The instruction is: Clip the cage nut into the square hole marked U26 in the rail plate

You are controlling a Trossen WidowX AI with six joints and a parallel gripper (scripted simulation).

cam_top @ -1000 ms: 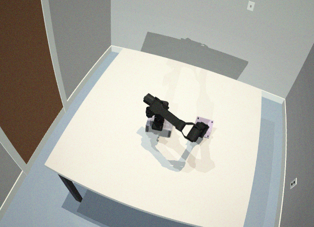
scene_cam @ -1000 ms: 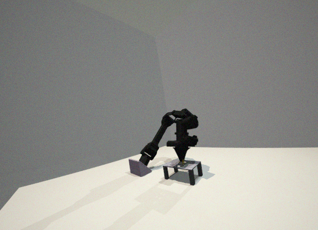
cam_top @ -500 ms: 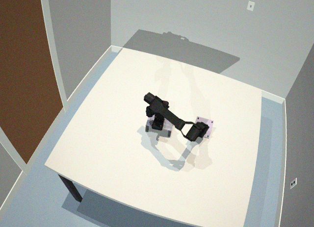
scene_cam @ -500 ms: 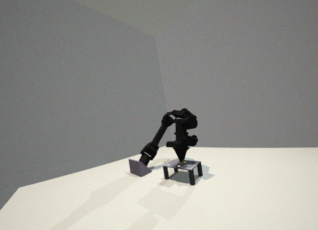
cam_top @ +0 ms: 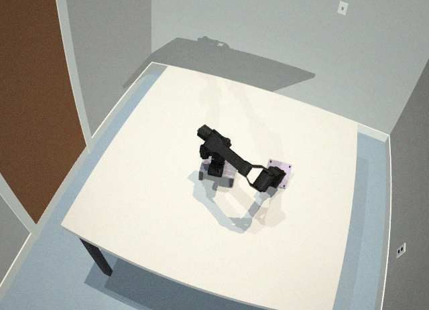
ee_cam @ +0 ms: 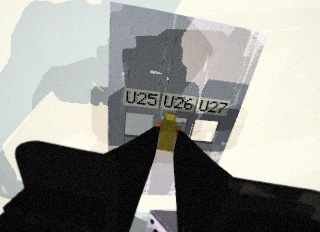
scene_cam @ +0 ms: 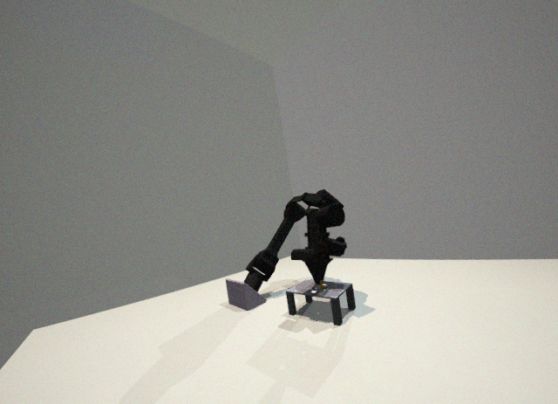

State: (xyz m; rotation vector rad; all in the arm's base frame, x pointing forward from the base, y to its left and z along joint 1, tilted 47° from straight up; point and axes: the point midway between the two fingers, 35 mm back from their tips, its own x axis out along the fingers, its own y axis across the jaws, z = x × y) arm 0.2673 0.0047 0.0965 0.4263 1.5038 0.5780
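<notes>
Right now the yellow cage nut is 10 mm below my gripper tip.
</notes>
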